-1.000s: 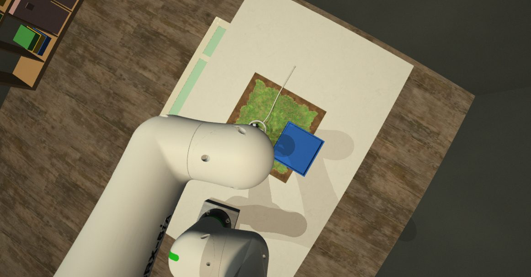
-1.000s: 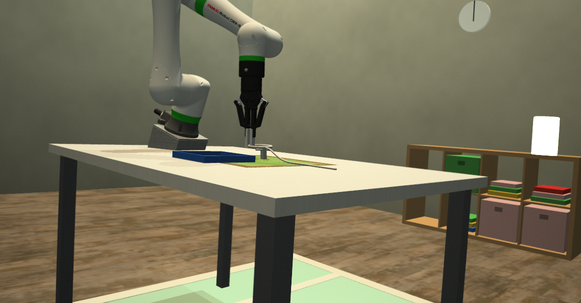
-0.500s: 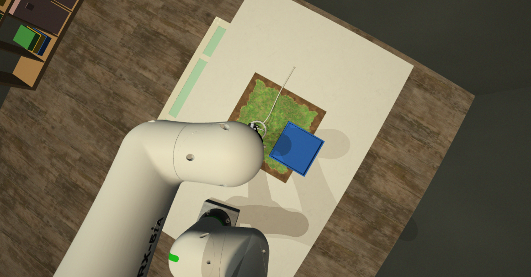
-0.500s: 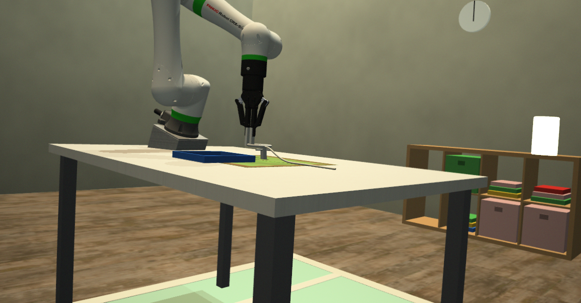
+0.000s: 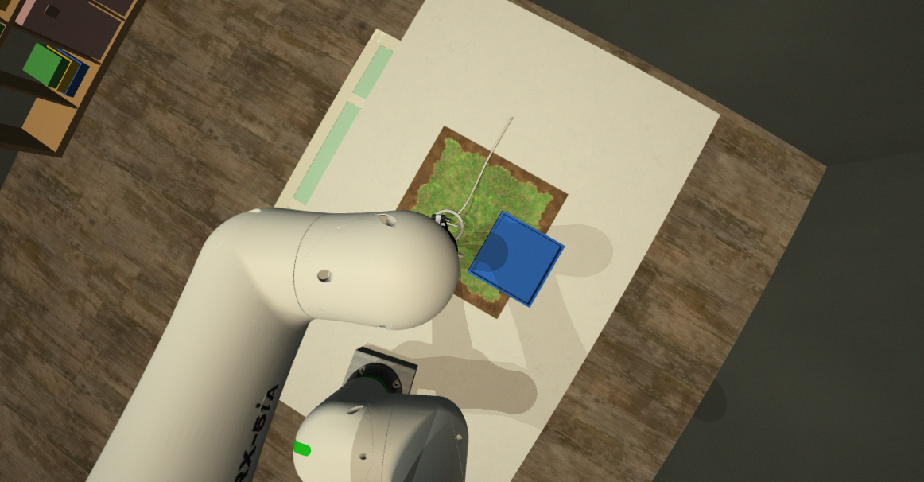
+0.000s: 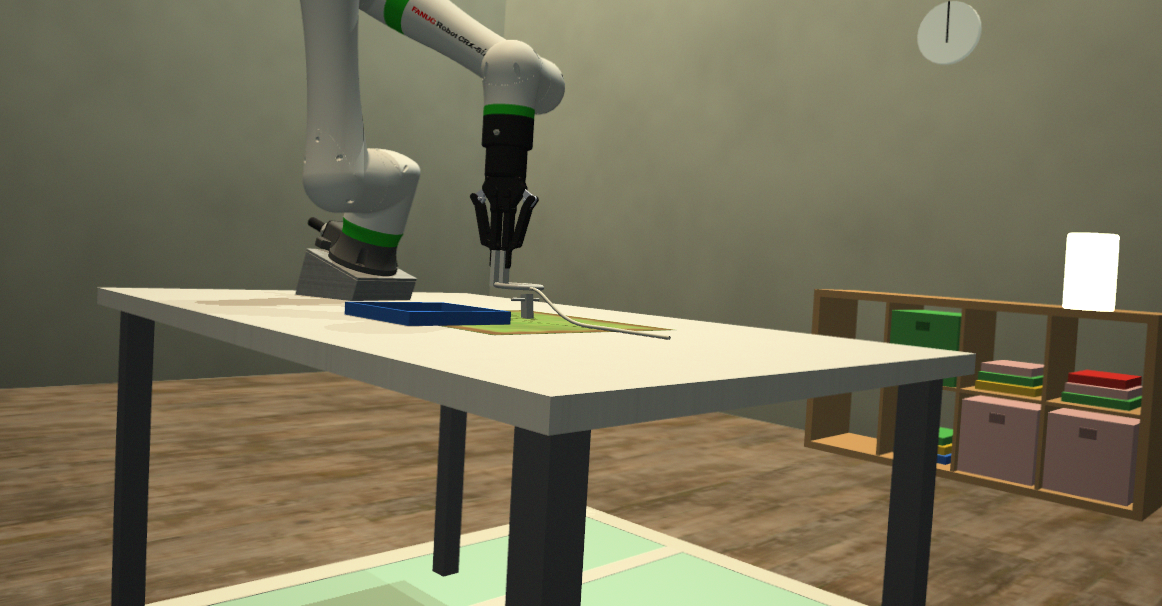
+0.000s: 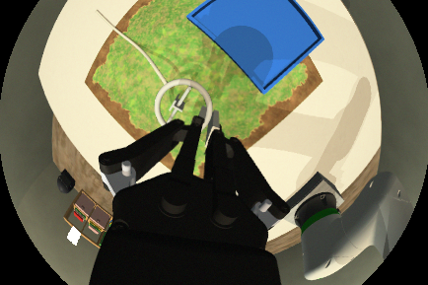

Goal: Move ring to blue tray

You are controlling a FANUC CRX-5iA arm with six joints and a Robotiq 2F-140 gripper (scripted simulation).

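Right now my hand is 2 cm short of the blue tray, 19 cm to the left of it and 8 cm above it. From my hand the other things lie so: short grey stake 5 cm ahead, 2 cm to the left, 6 cm below; then grass mat 7 cm ahead, 4 cm to the right, 10 cm below; then ring 4 cm ahead, 1 cm to the left, 3 cm below.
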